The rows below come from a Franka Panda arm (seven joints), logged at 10 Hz.
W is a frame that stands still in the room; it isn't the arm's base.
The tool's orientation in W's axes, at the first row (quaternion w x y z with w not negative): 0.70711 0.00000 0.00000 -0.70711
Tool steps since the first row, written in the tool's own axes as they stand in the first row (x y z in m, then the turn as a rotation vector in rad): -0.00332 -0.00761 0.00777 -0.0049 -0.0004 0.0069; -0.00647 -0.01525 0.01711 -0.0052 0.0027 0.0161; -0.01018 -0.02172 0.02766 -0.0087 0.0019 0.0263; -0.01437 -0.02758 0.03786 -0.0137 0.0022 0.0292; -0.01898 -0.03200 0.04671 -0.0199 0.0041 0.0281; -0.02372 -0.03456 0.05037 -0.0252 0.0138 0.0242; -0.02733 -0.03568 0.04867 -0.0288 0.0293 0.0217; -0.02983 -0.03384 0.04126 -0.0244 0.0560 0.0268; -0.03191 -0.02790 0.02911 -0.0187 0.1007 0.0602
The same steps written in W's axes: -0.00761 0.00332 0.00777 -0.0004 0.0049 0.0069; -0.01525 0.00647 0.01711 0.0027 0.0052 0.0161; -0.02172 0.01018 0.02766 0.0019 0.0087 0.0263; -0.02758 0.01437 0.03786 0.0022 0.0137 0.0292; -0.03200 0.01898 0.04671 0.0041 0.0199 0.0281; -0.03456 0.02372 0.05037 0.0138 0.0252 0.0242; -0.03568 0.02733 0.04867 0.0293 0.0288 0.0217; -0.03384 0.02983 0.04126 0.0560 0.0244 0.0268; -0.02790 0.03191 0.02911 0.1007 0.0187 0.0602
